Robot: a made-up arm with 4 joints.
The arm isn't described. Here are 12 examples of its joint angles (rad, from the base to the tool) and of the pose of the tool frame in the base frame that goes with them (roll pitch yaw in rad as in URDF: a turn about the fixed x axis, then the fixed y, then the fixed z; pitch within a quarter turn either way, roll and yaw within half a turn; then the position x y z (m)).
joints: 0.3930 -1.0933 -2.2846 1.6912
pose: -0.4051 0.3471 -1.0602 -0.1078 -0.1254 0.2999
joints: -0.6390 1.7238 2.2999 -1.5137
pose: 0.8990 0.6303 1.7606 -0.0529 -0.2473 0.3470
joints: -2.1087 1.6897 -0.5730 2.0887
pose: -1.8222 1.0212 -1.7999 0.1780 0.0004 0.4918
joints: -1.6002 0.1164 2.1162 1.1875
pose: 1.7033 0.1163 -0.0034 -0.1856 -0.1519 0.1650
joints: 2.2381 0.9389 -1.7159 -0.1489
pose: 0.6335 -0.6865 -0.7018 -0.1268 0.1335 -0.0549
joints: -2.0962 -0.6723 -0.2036 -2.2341
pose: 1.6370 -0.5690 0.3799 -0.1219 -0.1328 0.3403
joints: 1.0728 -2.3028 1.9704 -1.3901
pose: -0.3076 0.7122 -2.6530 0.0788 -0.0252 0.0641
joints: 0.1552 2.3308 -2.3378 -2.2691
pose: 1.5689 -0.1123 2.3368 0.1287 -0.1851 0.1463
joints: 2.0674 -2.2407 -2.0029 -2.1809
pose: -0.1890 0.7604 2.6001 -0.0519 0.0428 0.1958
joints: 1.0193 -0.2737 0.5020 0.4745
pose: 1.9787 0.2323 -0.1461 -0.1859 0.0279 -0.1210
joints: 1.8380 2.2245 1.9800 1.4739
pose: 1.4601 -0.8721 -2.8097 -0.1306 0.2588 -0.1712
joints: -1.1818 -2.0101 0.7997 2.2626
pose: -2.4170 -0.9926 -2.4626 0.0908 -0.3013 0.1528
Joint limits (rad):
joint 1: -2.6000..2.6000
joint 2: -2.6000..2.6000
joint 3: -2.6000..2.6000
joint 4: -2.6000..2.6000
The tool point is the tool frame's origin. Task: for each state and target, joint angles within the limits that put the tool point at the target. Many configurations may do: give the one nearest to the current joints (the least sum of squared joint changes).
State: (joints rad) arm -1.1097 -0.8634 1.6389 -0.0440
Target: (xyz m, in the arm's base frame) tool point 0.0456 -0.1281 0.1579
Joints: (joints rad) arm -1.3075 -1.2863 2.4686 0.1292
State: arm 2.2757 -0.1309 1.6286 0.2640
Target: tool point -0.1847 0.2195 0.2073
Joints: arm 2.2357 0.2654 1.9022 0.4247
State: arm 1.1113 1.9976 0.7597 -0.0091
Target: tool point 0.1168 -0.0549 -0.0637
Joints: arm 0.8134 2.2358 0.3605 0.0775
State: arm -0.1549 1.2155 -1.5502 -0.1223
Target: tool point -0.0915 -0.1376 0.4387
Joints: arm -0.8012 1.1020 -1.7166 0.3515
